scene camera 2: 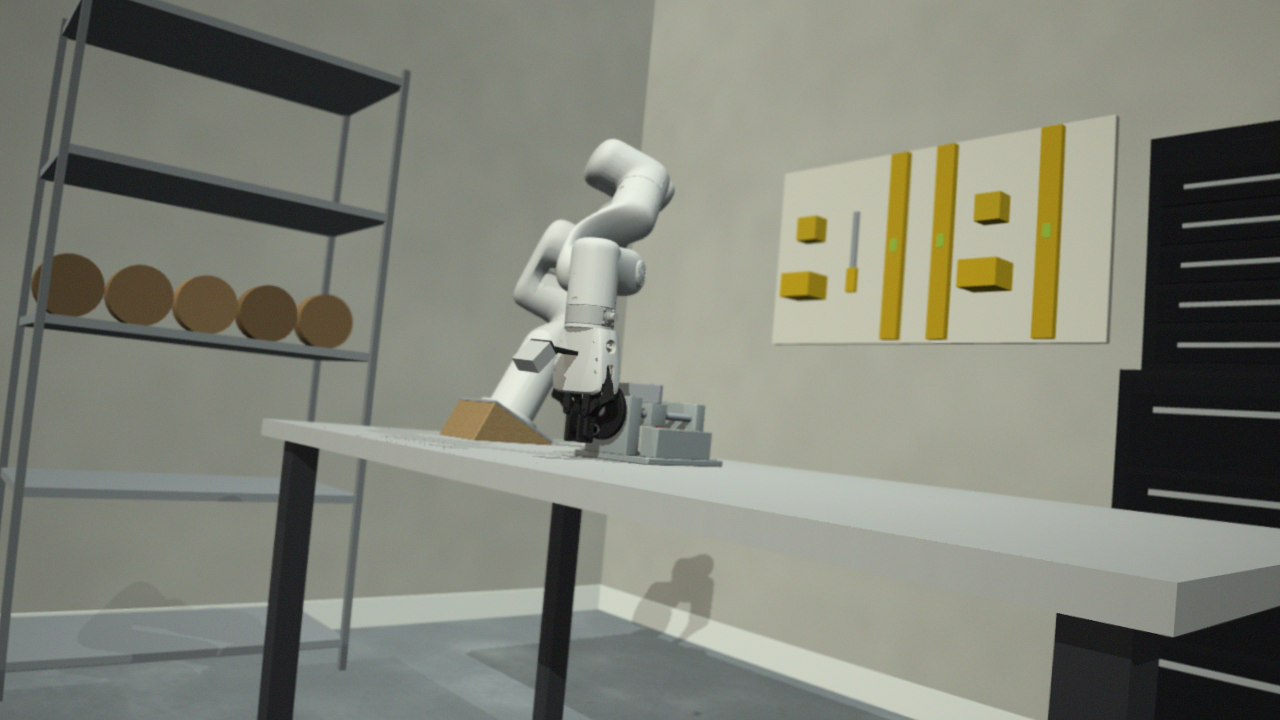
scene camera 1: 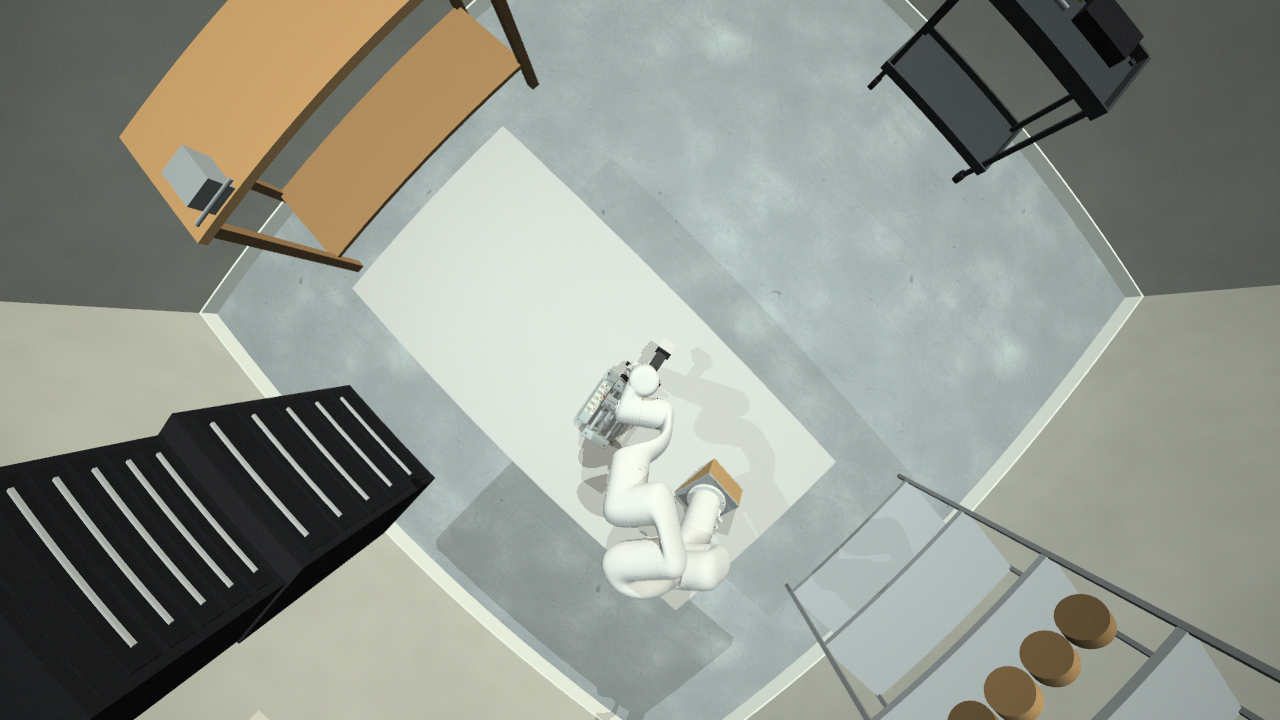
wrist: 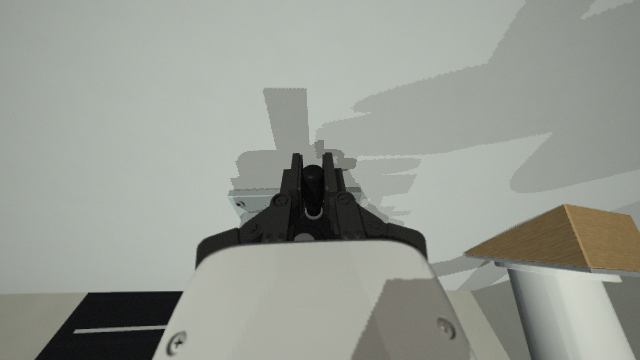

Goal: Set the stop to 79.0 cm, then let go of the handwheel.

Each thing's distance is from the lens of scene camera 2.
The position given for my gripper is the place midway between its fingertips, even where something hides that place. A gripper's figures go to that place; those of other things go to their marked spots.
my gripper (scene camera 2: pixel 578 441): 1.37 m
black handwheel (scene camera 2: pixel 611 417): 1.38 m
